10 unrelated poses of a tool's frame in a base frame.
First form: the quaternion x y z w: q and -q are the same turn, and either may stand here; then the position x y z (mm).
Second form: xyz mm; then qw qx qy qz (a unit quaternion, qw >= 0). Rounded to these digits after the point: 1 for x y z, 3 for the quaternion.
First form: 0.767, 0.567, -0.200, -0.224, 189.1, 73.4, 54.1
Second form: 189.1, 73.4, 54.1, 0.224, -0.767, -0.567, 0.200
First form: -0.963, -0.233, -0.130, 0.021, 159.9, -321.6, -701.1
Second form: 159.9, -321.6, -701.1, 0.021, -0.963, -0.233, -0.130
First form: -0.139, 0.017, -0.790, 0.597, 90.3, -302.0, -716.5
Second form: 90.3, -302.0, -716.5, 0.597, -0.139, 0.017, -0.790
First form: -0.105, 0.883, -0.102, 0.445, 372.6, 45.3, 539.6
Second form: 372.6, 45.3, 539.6, 0.445, -0.105, 0.883, -0.102
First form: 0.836, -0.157, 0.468, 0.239, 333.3, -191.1, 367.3
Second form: 333.3, -191.1, 367.3, 0.239, 0.836, -0.157, 0.468
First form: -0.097, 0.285, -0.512, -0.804, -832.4, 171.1, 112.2
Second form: -832.4, 171.1, 112.2, 0.804, 0.097, -0.285, 0.512
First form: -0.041, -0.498, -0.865, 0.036, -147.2, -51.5, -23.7
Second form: -147.2, -51.5, -23.7, 0.036, -0.041, -0.498, -0.865
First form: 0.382, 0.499, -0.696, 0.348, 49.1, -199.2, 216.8
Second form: 49.1, -199.2, 216.8, 0.348, 0.382, 0.499, -0.696
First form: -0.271, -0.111, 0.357, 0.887, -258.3, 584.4, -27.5
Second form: -258.3, 584.4, -27.5, 0.887, -0.271, -0.111, 0.357
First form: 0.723, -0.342, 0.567, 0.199, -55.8, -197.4, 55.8
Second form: -55.8, -197.4, 55.8, 0.199, 0.723, -0.342, 0.567
